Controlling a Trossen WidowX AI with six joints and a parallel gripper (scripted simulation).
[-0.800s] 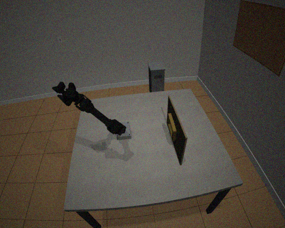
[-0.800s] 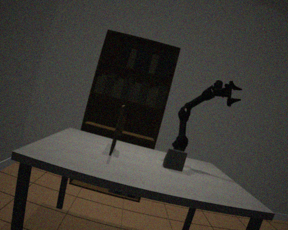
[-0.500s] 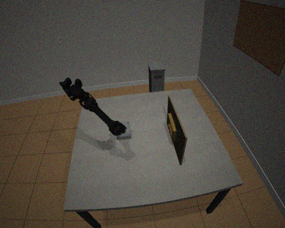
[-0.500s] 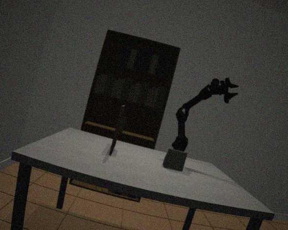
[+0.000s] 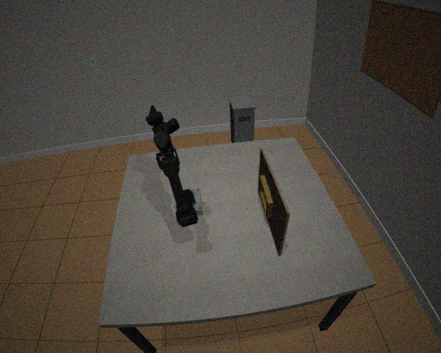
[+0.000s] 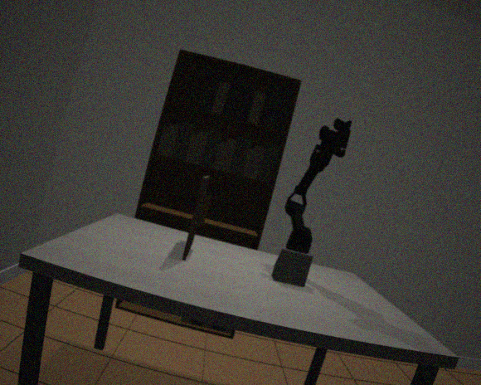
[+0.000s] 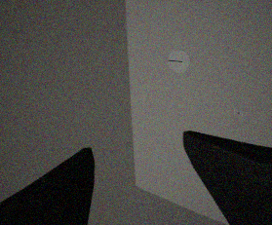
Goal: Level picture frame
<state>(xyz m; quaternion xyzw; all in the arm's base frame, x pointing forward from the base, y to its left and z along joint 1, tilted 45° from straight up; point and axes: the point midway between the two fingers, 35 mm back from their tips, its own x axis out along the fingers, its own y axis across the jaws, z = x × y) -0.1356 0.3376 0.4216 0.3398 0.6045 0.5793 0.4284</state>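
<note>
Now: gripper tip 49 cm short of the picture frame, 49 cm above it and 4 cm to the left of it. The rest, counted from my gripper tip: brown wall panel 51 cm ahead, 50 cm below, 6 cm to the right.
</note>
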